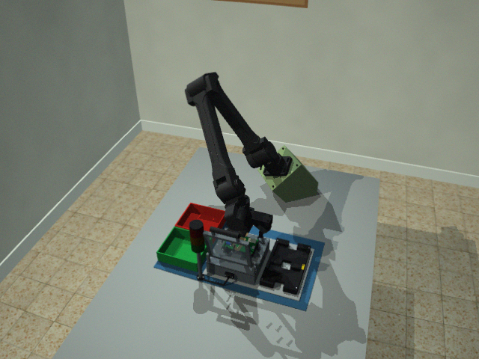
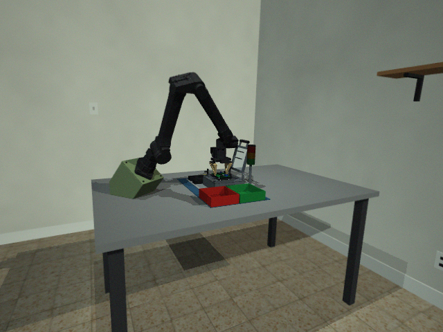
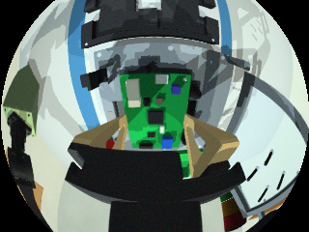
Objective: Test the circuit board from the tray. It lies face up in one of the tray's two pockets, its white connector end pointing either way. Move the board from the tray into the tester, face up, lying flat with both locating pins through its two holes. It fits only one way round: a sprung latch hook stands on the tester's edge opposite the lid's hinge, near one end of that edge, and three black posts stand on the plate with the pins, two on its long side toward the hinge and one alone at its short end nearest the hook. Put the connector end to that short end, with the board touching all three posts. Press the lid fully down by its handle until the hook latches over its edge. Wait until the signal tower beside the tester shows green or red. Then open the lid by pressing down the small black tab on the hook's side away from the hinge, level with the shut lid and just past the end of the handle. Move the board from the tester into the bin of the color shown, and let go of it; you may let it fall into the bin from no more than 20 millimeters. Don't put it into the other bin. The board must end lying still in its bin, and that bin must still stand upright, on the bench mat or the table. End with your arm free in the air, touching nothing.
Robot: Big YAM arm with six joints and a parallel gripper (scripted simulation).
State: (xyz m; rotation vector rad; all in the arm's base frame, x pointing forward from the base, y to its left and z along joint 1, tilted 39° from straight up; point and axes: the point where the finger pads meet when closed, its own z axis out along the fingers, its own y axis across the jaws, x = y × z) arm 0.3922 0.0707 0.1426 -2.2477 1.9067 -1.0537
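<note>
Now: the green circuit board right at my hand. The rest, counted from my hand: tester plate (10 mm to the left, 10 mm below, 10 mm ahead); then latch hook (60 mm to the left, 60 mm behind); then clear lid (120 mm ahead, 100 mm above).
</note>
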